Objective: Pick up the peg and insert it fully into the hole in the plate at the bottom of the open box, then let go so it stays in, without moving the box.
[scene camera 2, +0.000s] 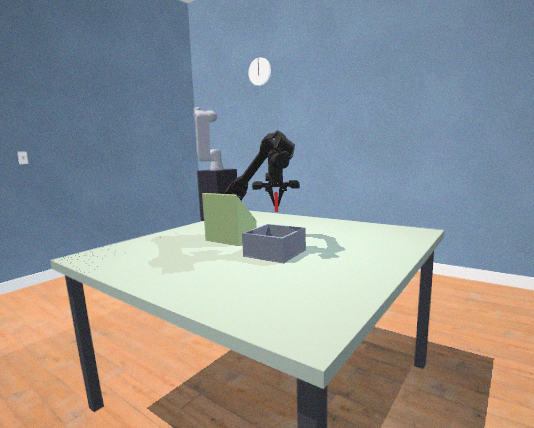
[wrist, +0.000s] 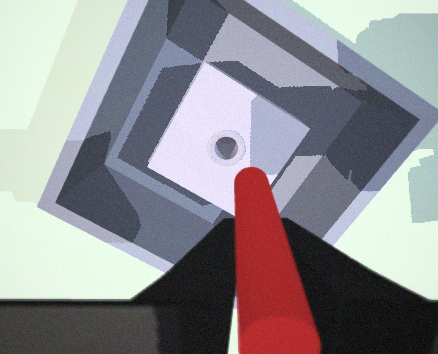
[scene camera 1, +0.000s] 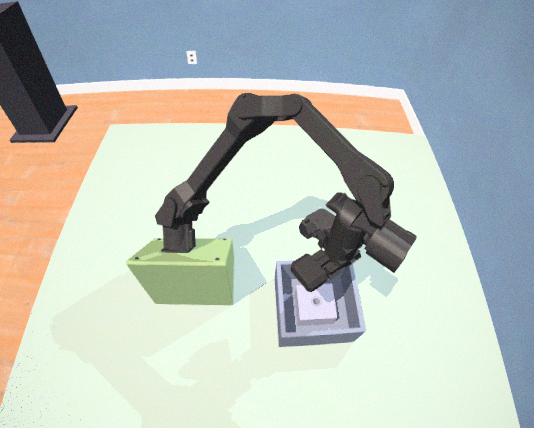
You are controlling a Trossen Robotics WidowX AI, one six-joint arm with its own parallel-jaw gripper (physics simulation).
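Places are measured from the arm's base along level axes (x left, y back, z up), in millimetres.
Pixels of known places: gripper, between the fingertips: (scene camera 2: 276, 206) (wrist: 254, 230) (scene camera 1: 329, 271); arm's base, origin of its link: (scene camera 2: 227, 206) (scene camera 1: 178, 248).
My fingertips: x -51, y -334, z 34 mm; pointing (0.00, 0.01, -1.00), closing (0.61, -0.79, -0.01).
Note:
Ahead of a thing's pixels: the offset from my fingertips to its middle. Level surfaces: height alone.
The red peg {dx +6, dy +5, dz +16 mm} (scene camera 2: 276, 201) (wrist: 265, 260) is upright between the fingers, its lower end free above the box; it does not show in scene camera 1. My gripper (scene camera 2: 276, 206) (wrist: 254, 230) is shut on it. The open grey-blue box {dx -13, dy +5, dz -148 mm} (scene camera 1: 320, 336) (scene camera 2: 265, 247) (wrist: 98, 90) stands on the table below. The pale square plate {dx -13, dy +5, dz -163 mm} (scene camera 1: 306, 311) (wrist: 185, 135) lies at its bottom, with a round hole (scene camera 1: 316, 301) (wrist: 226, 148). In the wrist view the hole is in sight, up and left of the peg's lower end, which overlaps the plate's near edge.
The box walls surround the plate. The green block (scene camera 1: 185, 282) (scene camera 2: 220, 220) carries the arm's base, to the left of the box in scene camera 1. The pale green table {dz -197 mm} (scene camera 1: 425, 350) (scene camera 2: 250, 300) bears arm shadows. A dark pedestal (scene camera 1: 35, 80) (scene camera 2: 217, 177) stands beyond the table.

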